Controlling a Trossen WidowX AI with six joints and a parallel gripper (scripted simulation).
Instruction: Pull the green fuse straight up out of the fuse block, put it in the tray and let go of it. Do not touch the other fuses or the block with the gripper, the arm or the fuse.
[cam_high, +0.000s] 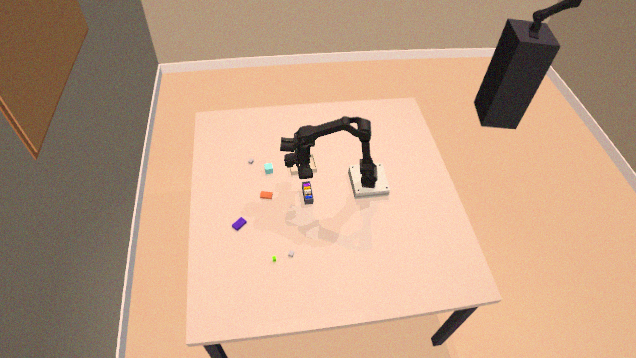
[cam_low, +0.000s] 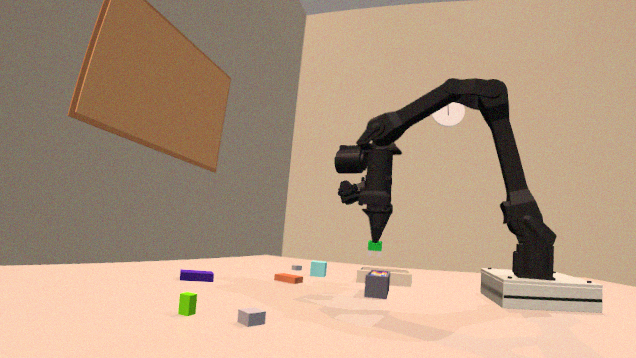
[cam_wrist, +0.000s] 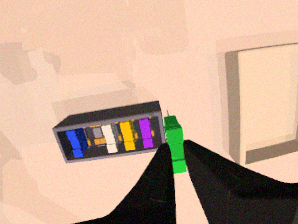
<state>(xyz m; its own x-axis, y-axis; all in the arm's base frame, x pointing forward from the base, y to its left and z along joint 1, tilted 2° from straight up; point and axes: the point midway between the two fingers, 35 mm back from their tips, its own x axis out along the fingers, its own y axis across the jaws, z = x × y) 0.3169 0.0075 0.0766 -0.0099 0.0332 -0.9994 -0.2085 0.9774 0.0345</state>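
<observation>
Right now the low beige tray is 1 cm ahead of my gripper tip, 13 cm to the right of it and 10 cm below it. Also, from my gripper tip: green fuse: 1 cm below; then yellow fuse: 2 cm behind, 3 cm to the left, 7 cm below; then purple fuse: 2 cm behind, 2 cm to the left, 7 cm below.
</observation>
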